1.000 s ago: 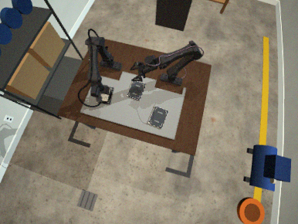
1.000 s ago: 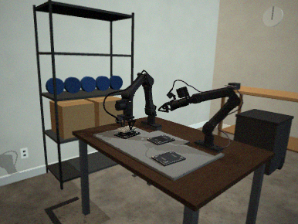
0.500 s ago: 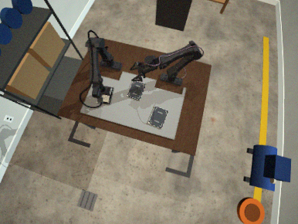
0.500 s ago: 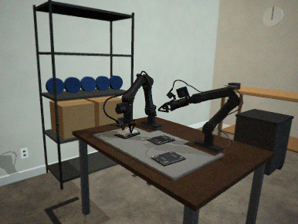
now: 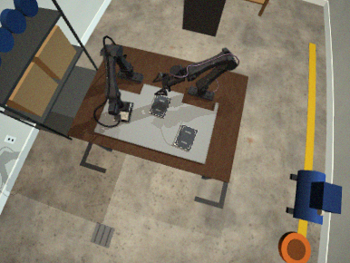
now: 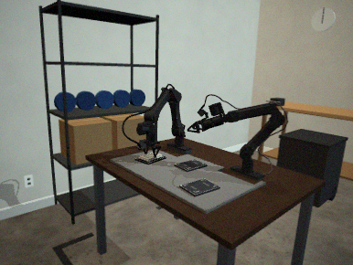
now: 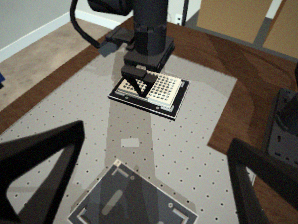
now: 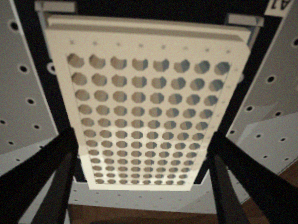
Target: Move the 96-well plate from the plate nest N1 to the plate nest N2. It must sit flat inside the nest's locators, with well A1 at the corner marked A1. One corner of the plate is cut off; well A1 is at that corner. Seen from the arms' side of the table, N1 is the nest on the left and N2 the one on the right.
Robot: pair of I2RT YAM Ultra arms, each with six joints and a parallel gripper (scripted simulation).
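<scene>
My right gripper is now 1 cm above the 96-well plate.
</scene>
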